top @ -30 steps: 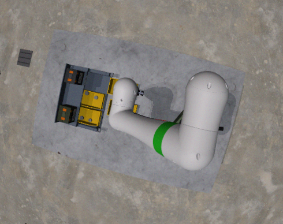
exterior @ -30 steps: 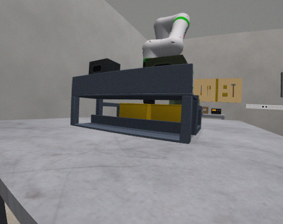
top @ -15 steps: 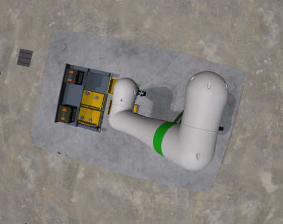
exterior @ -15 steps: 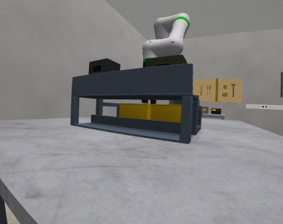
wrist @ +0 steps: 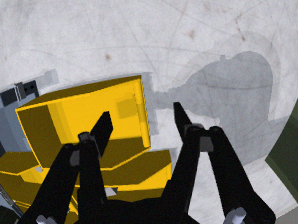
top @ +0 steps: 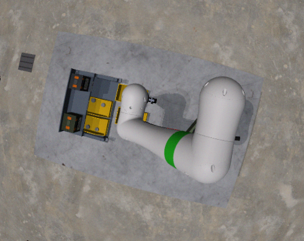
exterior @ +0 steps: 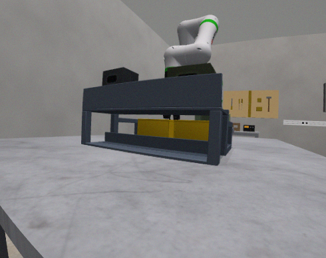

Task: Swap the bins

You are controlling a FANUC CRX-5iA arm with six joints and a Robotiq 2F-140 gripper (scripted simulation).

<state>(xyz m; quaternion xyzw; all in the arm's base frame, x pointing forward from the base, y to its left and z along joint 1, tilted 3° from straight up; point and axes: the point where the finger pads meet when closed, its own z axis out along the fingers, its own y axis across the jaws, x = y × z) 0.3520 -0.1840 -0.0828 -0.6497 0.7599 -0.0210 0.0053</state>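
Now: the grey part 12 cm ahead of my hand, 9 cm to the left of it and 4 cm below it. Also, from my hand: dark shelf (31 cm ahead, 6 cm to the left, 1 cm above); black box (36 cm ahead, 10 cm above, 6 cm to the right).
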